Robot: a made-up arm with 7 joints.
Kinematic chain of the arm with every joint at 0, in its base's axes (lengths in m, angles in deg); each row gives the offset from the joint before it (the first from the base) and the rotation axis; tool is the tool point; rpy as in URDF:
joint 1: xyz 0 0 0.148 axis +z
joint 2: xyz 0 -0.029 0.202 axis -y
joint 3: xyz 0 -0.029 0.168 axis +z
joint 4: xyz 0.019 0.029 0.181 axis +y
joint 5: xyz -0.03 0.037 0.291 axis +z
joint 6: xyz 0 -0.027 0.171 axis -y
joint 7: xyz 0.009 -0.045 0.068 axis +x
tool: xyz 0 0 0 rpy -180 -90 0
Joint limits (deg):
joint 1: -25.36..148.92
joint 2: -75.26..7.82
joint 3: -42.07..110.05
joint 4: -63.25..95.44
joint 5: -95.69..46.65
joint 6: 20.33..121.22
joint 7: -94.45..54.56
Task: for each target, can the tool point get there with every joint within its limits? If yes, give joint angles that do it. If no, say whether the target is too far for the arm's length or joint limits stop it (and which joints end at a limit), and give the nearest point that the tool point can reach.
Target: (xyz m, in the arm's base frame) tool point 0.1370 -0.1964 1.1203
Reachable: yes | joints 27.74 -9.16 53.50 -22.05 33.94 92.62 -50.60
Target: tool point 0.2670 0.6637 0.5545
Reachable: yes | joints 67.03 -36.73 -4.81 74.32 -72.54 87.27 -29.53
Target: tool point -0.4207 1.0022 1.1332
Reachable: no: too far | nearest point -0.2813 0.6700 0.8736 | short by 0.444 m
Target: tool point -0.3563 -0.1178 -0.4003
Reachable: no: joint limits stop it (at a limit: joint 1, joint 2, joint 4, joint 5, joint 6) | nearest point -0.4287 0.0725 -0.0597 | short by 0.397 m
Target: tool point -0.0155 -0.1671 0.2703
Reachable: no: joint limits stop it (at a limit: joint 1, joint 2, joint 3, joint 4, joint 5, joint 6) | nearest point 0.1957 -0.5171 0.1269 | short by 0.433 m
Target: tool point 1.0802 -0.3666 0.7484
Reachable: no: too far | nearest point 0.8007 -0.2717 0.6453 | short by 0.313 m
